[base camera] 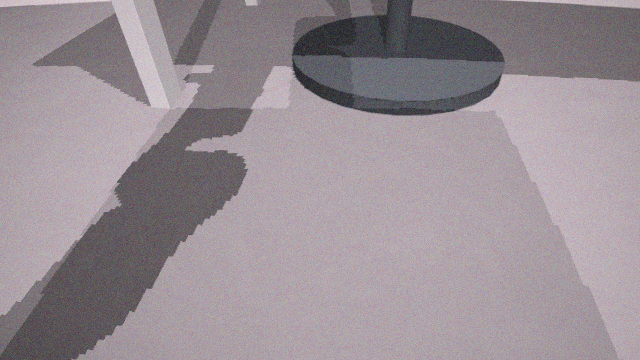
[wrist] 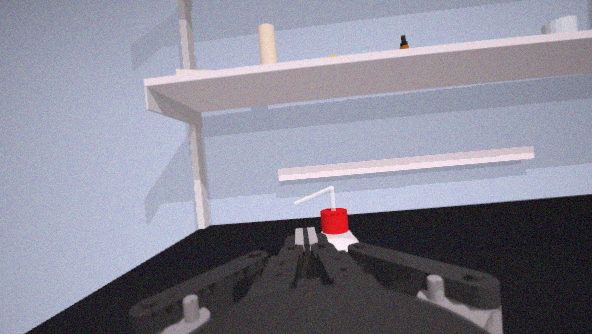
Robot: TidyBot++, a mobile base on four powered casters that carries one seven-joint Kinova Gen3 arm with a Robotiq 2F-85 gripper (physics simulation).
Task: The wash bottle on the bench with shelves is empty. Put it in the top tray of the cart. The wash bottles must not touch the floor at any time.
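Frame: origin at the arm's base, x ahead, y left, z up, level; metres.
Seen in the pictures: gripper, fingertip midpoint: (wrist: 305,241).
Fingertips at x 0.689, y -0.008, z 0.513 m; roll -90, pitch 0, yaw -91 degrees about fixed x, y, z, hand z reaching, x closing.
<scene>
A point is followed by its place in that frame.
The wash bottle (wrist: 334,221) {z 0.500, x 0.785, y -0.044 m} stands upright on the black bench top (wrist: 545,250) {z 0.365, x 0.941, y -0.462 m} in the wrist view. Its red cap, thin bent white spout and part of its white shoulder show; the gripper hides its body. My gripper (wrist: 305,241) {z 0.513, x 0.689, y -0.008 m} is shut with its fingertips together and nothing between them. The fingertips show in front of the bottle and slightly left of its cap. Whether the gripper touches the bottle cannot be told. The cart and its top tray do not show in either view.
A white shelf (wrist: 350,75) above the bench holds a cream cylinder (wrist: 267,44) {z 0.937, x 1.209, y 0.044 m}, a small dark-topped bottle (wrist: 404,42) {z 0.891, x 1.174, y -0.351 m} and a white vessel (wrist: 562,25) {z 0.889, x 1.141, y -0.786 m}. A white rail (wrist: 405,164) {z 0.535, x 1.324, y -0.396 m} runs along the wall. In the base view stand a round dark stool base (base camera: 400,80) and a white leg (base camera: 150,55) {z -0.288, x 0.675, y 0.342 m}.
</scene>
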